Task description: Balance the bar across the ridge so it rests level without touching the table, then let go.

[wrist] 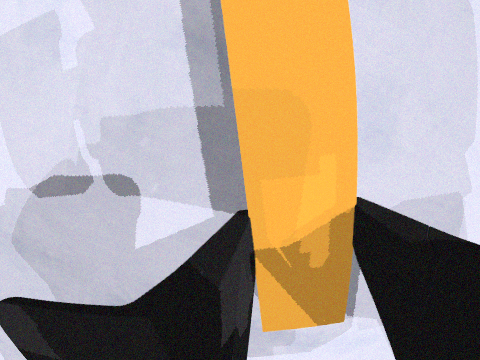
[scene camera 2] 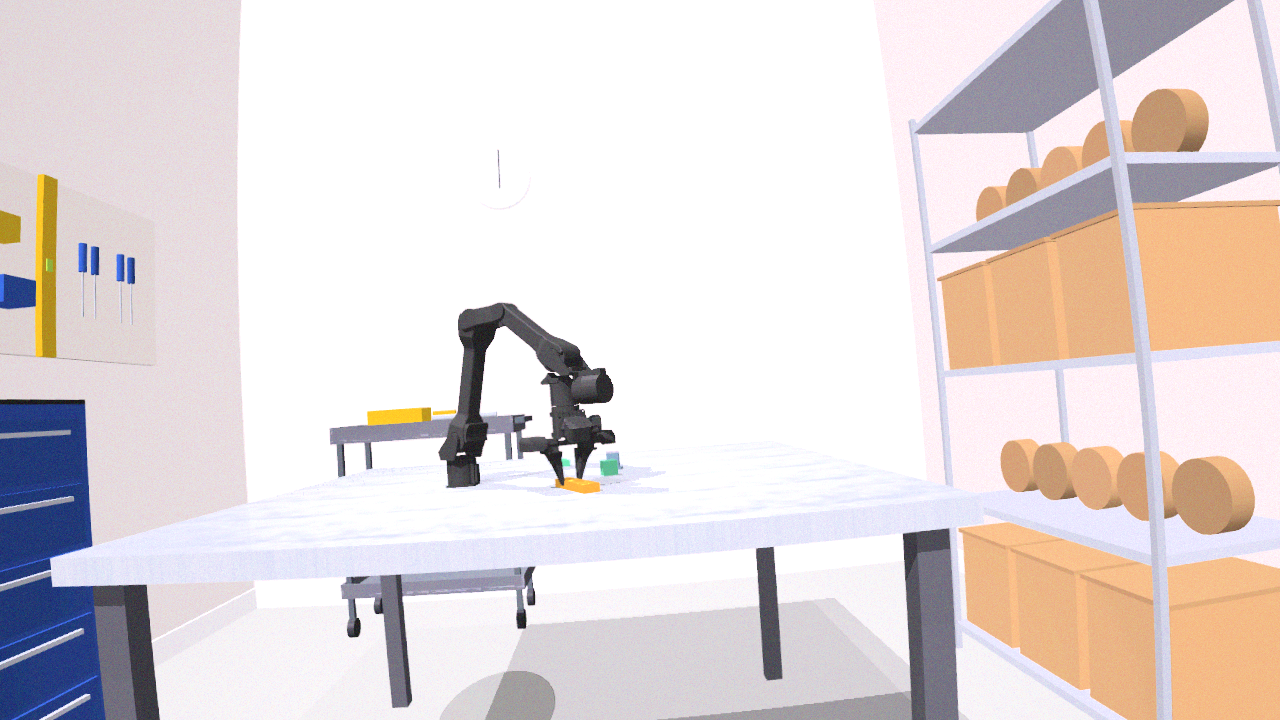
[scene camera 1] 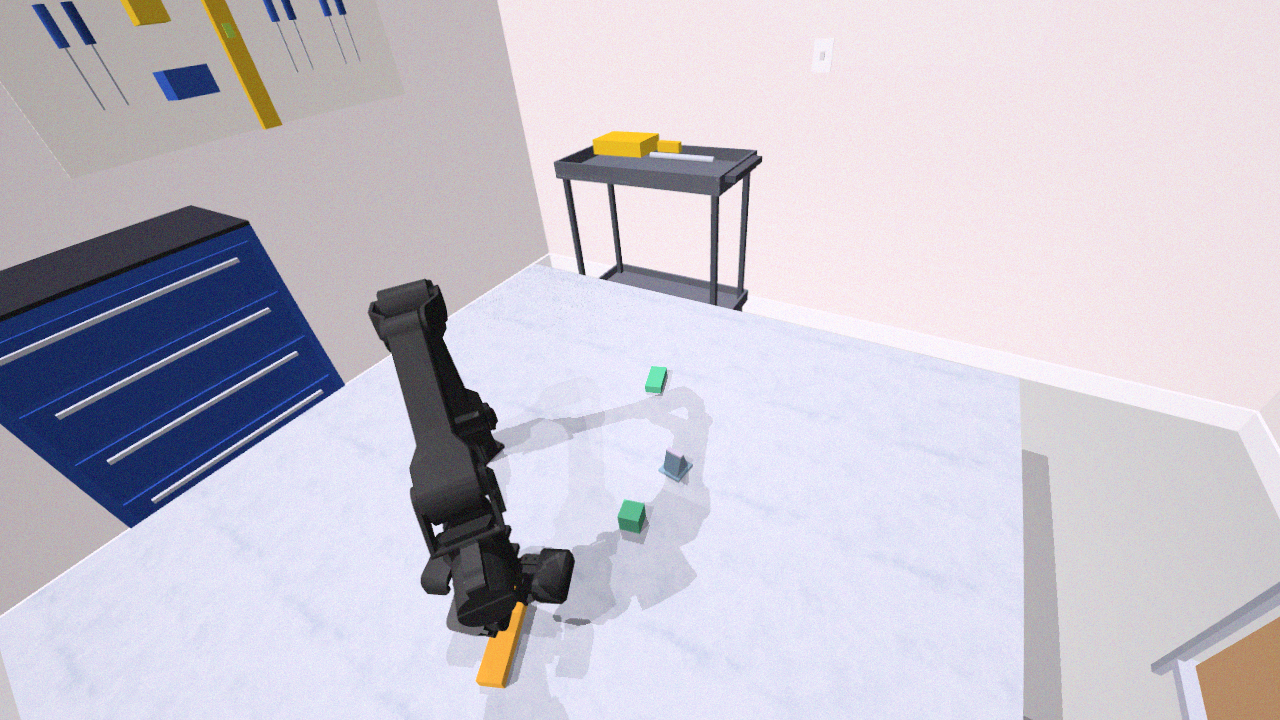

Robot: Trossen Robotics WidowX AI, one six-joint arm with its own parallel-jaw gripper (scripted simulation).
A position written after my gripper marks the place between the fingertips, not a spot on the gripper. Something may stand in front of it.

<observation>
In view: my gripper (scene camera 1: 515, 601), an orange bar (wrist: 293, 76) and a green cube (scene camera 1: 631, 516).
My gripper also shows in the wrist view (wrist: 300, 216) and in scene camera 2 (scene camera 2: 571, 484). The wrist view does not show the green cube: it is out of frame.
</observation>
